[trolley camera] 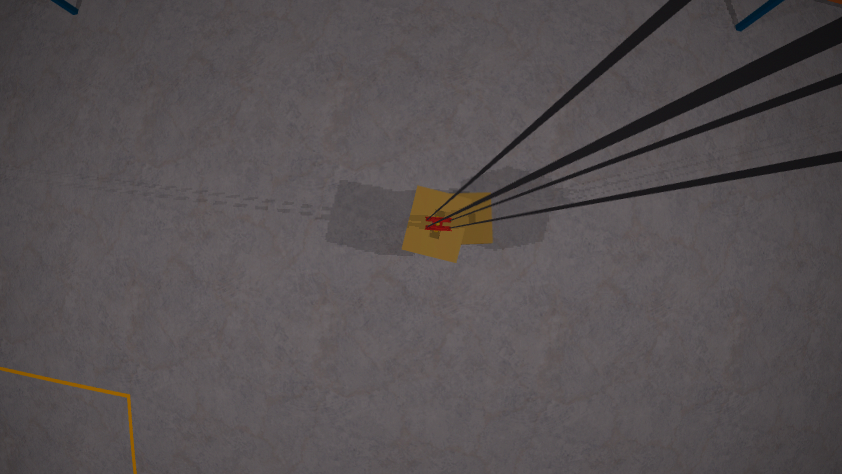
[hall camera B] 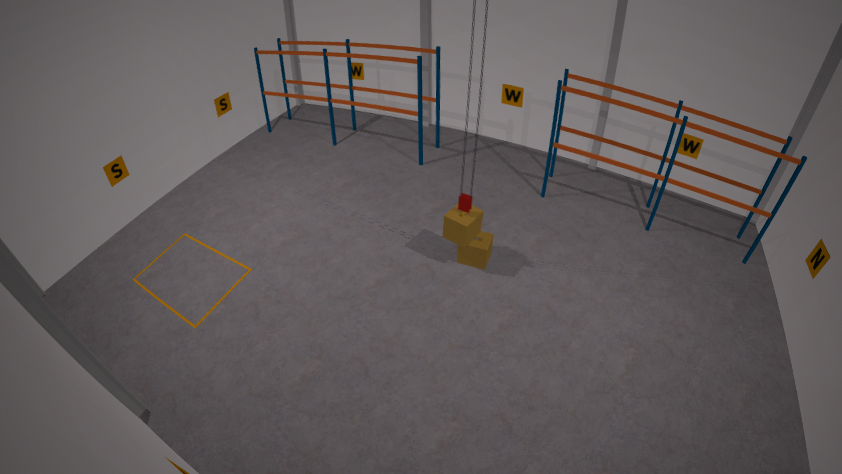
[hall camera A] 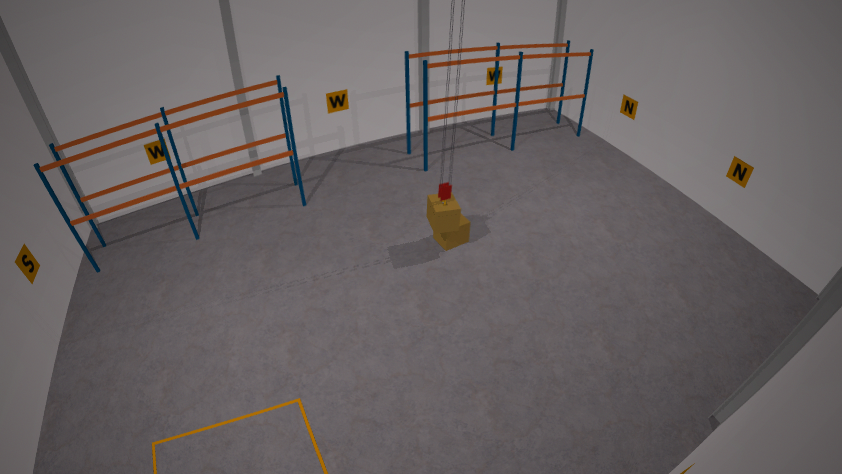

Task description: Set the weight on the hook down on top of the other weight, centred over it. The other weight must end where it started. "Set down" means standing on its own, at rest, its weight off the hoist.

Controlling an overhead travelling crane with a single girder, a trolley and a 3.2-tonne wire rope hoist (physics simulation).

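Note:
The upper weight point(hall camera A: 446, 220) point(hall camera B: 460, 230) point(trolley camera: 425, 243) is a yellow-brown block on the hook point(hall camera A: 445, 201) point(hall camera B: 463, 212) point(trolley camera: 438, 223) under the red hook block. It looks upright. The other weight point(hall camera A: 457, 237) point(hall camera B: 474, 255) point(trolley camera: 481, 226), a similar block, stands on the floor. In the trolley view the upper weight overlaps its left part and is turned relative to it, so it sits off centre to the left. In hall camera B it is also to the left. The hook hides part of the upper weight's lug. Whether the two blocks touch cannot be told.
Two blue and orange racks stand along the W wall, one point(hall camera A: 424, 117) point(hall camera B: 420, 117) and another point(hall camera A: 294, 150) point(hall camera B: 550, 141). A yellow outlined square point(hall camera A: 226, 421) point(hall camera B: 218, 251) point(trolley camera: 64, 382) is marked on the floor. Shadows lie on both sides of the weights.

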